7 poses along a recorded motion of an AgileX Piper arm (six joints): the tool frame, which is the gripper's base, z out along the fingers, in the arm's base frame.
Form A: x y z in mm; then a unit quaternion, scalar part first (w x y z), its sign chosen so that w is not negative.
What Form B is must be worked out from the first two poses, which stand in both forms.
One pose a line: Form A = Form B
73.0 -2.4 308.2 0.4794 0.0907 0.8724 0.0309 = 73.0 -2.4 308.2 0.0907 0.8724 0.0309 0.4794
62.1 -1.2 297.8 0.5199 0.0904 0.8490 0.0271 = 62.1 -1.2 297.8 0.0904 0.8490 0.0271 0.5199
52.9 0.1 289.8 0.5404 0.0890 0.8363 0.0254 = 52.9 0.1 289.8 0.0890 0.8363 0.0254 0.5404
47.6 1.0 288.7 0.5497 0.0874 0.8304 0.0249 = 47.6 1.0 288.7 0.0874 0.8304 0.0249 0.5497
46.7 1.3 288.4 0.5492 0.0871 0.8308 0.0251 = 46.7 1.3 288.4 0.0871 0.8308 0.0251 0.5492
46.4 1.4 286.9 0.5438 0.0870 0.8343 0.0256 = 46.4 1.4 286.9 0.0870 0.8343 0.0256 0.5438
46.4 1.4 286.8 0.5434 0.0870 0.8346 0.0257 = 46.4 1.4 286.8 0.0870 0.8346 0.0257 0.5434
